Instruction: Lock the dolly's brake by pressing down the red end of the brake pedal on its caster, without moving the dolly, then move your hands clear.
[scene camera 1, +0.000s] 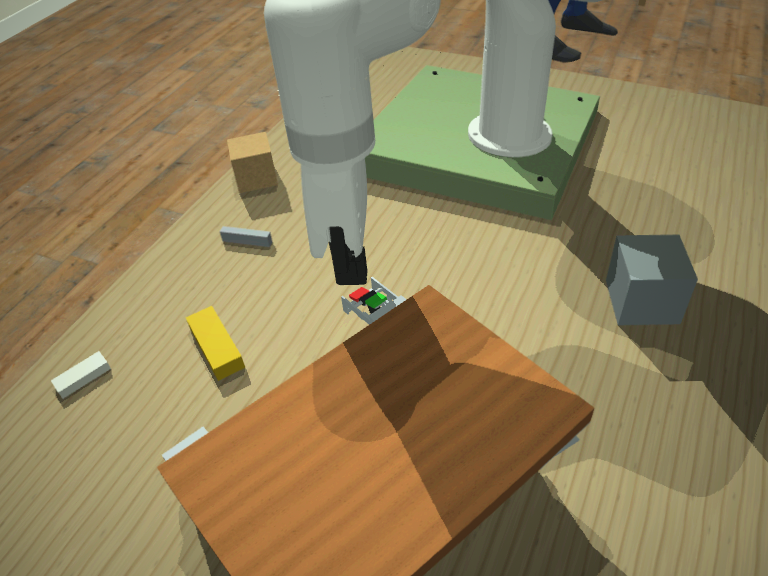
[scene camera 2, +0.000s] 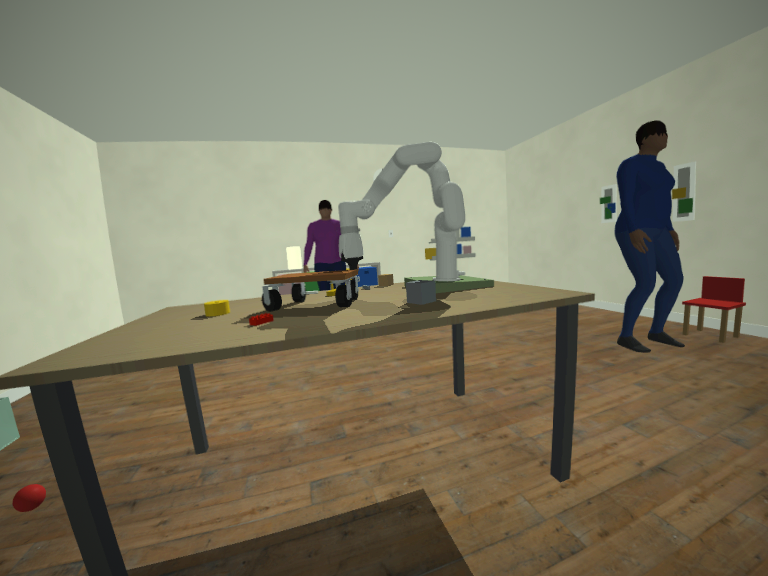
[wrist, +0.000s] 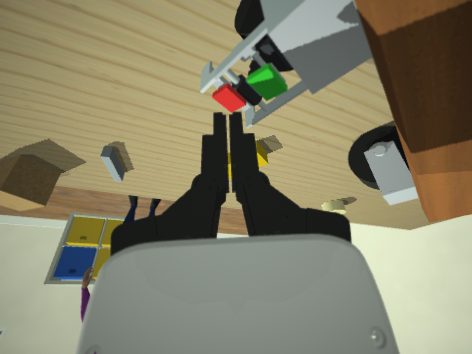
Scene:
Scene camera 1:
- my gripper: 352, 279
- dolly: 395, 445
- dark grey block: 650, 279
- tan block: 250, 155
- grey bar: 228, 234
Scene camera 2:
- my gripper: 353, 274
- dolly: 271, 299
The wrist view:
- my gripper: 228, 128
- dolly: 415, 56

